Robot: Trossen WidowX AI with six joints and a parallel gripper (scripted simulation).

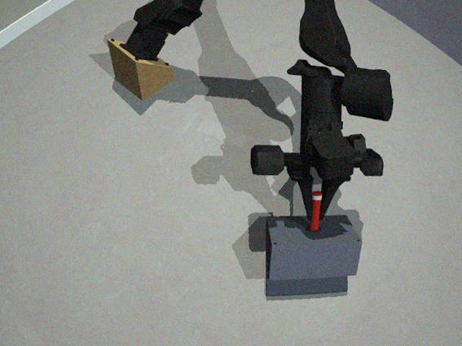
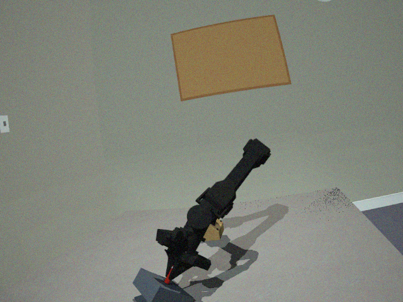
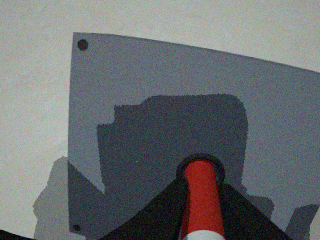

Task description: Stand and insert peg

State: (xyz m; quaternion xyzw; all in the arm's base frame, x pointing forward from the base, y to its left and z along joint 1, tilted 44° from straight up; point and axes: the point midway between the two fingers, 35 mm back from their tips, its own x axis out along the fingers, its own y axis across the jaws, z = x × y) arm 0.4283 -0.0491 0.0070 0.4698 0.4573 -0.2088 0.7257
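My gripper tip is 10 mm to the right of the red peg, 10 mm below it and 10 mm past it. Round my gripper tip: grey sloped panel (30 mm below, 20 mm to the right, 20 mm ahead).
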